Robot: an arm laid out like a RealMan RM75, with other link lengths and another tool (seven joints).
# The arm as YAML. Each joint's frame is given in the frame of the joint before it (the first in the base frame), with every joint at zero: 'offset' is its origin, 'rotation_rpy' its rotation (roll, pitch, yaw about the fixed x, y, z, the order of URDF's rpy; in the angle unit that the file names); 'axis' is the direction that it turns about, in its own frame. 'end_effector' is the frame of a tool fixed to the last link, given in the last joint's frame.
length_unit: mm
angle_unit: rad
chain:
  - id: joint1
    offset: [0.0, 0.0, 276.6]
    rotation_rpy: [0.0, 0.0, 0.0]
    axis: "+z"
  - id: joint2
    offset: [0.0, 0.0, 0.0]
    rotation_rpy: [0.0, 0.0, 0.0]
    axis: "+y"
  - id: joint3
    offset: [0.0, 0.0, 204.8]
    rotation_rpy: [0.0, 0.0, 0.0]
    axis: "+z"
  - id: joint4
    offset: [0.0, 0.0, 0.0]
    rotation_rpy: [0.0, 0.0, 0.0]
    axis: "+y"
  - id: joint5
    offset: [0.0, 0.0, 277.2]
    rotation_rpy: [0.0, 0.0, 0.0]
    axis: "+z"
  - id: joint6
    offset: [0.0, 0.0, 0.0]
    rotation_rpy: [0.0, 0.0, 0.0]
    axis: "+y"
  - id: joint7
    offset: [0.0, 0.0, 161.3]
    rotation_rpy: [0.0, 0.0, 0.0]
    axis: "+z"
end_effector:
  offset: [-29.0, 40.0, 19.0]
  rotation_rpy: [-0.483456, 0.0, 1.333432]
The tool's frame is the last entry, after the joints.
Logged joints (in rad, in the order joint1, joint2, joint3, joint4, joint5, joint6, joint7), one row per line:
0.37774, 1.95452, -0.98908, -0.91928, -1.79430, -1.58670, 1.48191
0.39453, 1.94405, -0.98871, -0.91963, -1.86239, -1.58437, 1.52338
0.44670, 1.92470, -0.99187, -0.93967, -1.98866, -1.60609, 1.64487
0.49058, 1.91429, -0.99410, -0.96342, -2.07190, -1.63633, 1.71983
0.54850, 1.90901, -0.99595, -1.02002, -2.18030, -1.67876, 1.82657
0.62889, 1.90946, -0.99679, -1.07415, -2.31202, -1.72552, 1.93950
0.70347, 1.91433, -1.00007, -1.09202, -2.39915, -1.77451, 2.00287
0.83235, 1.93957, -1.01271, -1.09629, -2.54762, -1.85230, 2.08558
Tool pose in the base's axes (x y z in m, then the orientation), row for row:
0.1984, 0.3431, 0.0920, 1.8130, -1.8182, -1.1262
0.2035, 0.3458, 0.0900, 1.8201, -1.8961, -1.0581
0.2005, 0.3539, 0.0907, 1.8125, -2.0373, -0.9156
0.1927, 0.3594, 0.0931, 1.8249, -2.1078, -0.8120
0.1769, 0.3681, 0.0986, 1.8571, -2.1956, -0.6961
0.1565, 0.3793, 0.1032, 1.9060, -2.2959, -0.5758
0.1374, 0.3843, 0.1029, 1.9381, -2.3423, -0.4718
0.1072, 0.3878, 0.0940, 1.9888, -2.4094, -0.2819
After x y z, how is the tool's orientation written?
As a rotation vector, in radians.
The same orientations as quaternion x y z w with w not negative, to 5 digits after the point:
0.63743, -0.63925, -0.39596, 0.16811
0.63478, -0.66129, -0.36902, 0.15354
0.62458, -0.70205, -0.31551, 0.13217
0.62400, -0.72074, -0.27765, 0.11858
0.62505, -0.73898, -0.23429, 0.09131
0.62635, -0.75448, -0.18922, 0.05127
0.62962, -0.76094, -0.15327, 0.03251
0.63400, -0.76809, -0.08987, 0.00236

